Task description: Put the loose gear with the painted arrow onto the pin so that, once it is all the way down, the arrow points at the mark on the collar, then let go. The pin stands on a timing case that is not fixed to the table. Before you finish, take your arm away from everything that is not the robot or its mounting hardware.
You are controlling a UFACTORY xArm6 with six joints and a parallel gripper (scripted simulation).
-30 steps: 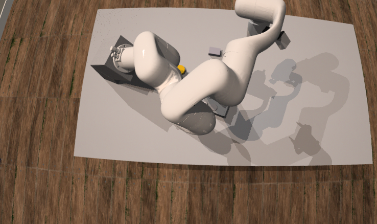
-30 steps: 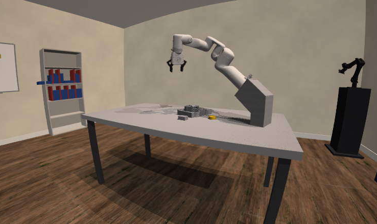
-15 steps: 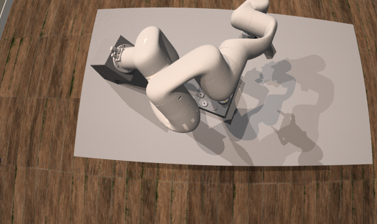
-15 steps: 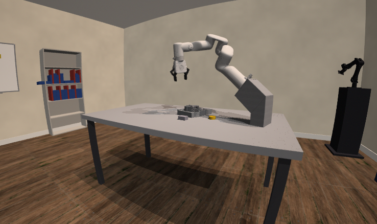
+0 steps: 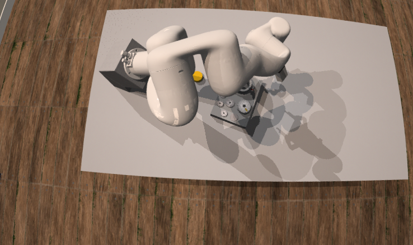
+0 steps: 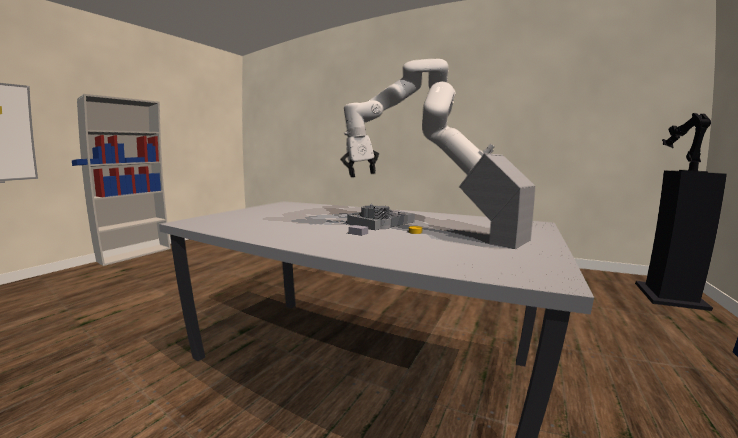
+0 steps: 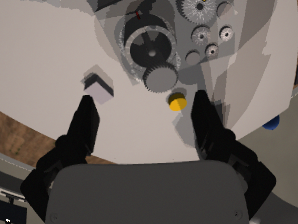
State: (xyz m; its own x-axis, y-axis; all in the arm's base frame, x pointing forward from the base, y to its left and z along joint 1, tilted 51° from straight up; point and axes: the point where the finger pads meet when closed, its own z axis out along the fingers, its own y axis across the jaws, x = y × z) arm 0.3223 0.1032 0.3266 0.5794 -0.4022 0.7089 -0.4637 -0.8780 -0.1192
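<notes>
The gear lies 2 cm behind my hand, 12 cm to the right of it and 16 cm below it. From my hand the other things lie so: small grey block 6 cm behind, 15 cm to the left, 20 cm below; then yellow disc 24 cm behind, 3 cm to the left, 20 cm below.
</notes>
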